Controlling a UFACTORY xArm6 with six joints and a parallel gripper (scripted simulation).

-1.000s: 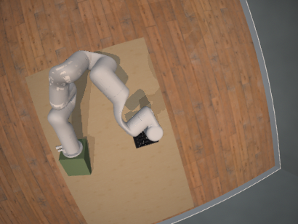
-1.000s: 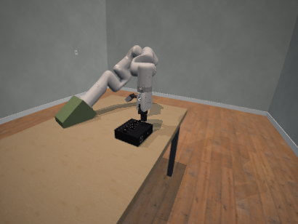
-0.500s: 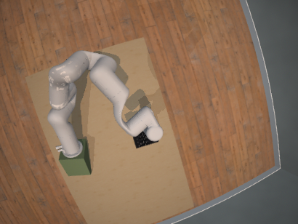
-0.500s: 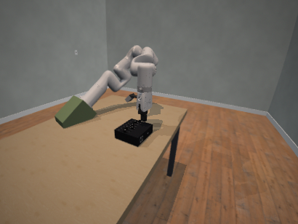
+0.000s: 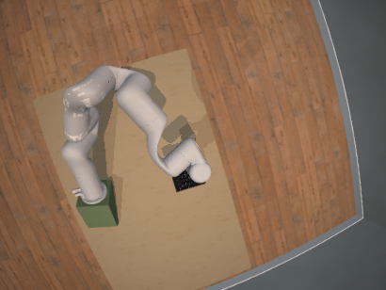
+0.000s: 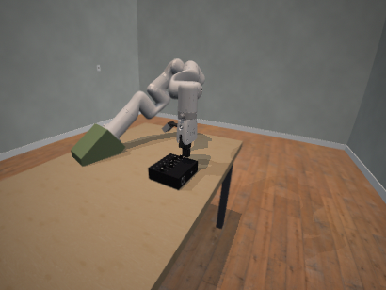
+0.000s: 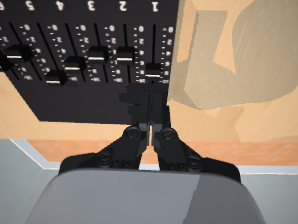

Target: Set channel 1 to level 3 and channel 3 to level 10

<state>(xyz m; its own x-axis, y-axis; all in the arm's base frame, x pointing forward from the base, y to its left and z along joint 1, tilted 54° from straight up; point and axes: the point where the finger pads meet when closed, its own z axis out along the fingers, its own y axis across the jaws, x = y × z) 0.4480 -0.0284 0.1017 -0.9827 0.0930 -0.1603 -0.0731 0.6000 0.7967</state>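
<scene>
Now: the channel 1 cap 3 cm below my hand and 3 cm behind it. From my hand the other things lie so: channel 2 fader cap: 4 cm behind, 3 cm below, 2 cm to the right; channel 3 cap: 5 cm to the right, 4 cm behind, 3 cm below.
</scene>
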